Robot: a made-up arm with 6 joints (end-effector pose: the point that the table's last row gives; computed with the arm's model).
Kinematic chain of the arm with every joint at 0, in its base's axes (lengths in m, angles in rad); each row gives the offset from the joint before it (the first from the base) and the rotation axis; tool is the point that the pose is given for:
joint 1: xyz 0 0 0.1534 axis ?
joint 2: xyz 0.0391 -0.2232 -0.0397 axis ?
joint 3: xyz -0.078 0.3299 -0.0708 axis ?
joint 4: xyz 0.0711 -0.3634 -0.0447 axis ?
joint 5: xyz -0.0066 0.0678 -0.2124 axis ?
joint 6: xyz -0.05 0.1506 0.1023 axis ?
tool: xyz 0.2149 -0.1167 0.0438
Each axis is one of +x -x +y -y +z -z.
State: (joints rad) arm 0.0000 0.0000 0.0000 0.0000 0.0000 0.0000
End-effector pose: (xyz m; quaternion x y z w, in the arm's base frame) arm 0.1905 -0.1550 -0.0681 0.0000 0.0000 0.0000 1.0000
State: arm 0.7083 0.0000 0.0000 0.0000 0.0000 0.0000
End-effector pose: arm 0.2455 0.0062 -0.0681 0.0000 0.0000 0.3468 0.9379
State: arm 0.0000 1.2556 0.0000 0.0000 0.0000 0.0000
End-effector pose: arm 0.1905 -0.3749 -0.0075 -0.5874 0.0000 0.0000 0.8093
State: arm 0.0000 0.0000 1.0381 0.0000 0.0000 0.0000
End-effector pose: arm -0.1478 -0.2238 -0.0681 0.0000 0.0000 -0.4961 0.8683
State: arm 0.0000 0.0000 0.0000 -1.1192 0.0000 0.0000
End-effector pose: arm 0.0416 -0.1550 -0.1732 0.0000 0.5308 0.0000 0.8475
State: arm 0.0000 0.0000 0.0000 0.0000 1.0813 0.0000
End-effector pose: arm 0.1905 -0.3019 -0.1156 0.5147 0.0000 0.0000 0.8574
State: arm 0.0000 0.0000 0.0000 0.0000 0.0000 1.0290
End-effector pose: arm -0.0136 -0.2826 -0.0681 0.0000 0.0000 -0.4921 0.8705
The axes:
joint 1: +z
joint 2: -x
joint 3: -z
joint 4: -y
joint 5: +x
joint 6: -z

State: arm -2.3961 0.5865 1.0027 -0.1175 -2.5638 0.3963
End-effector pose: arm -0.1568 0.3504 -0.3183 0.1121 -0.9686 0.0624 0.2132
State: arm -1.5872 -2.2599 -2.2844 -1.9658 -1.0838 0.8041
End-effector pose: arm -0.4480 -0.1069 0.5367 -0.6687 -0.3046 -0.4617 0.4969
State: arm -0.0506 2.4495 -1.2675 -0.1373 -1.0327 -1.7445
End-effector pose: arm -0.0992 -0.8701 0.3275 0.1564 -0.8799 -0.1412 0.4259
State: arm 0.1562 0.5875 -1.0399 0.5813 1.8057 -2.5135
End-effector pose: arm 0.3943 -0.2628 0.0484 -0.5518 0.4129 -0.6786 0.2539
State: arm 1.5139 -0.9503 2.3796 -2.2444 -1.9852 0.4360
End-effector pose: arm -0.1296 -0.0123 0.5339 0.0032 0.7797 0.5348 0.3256
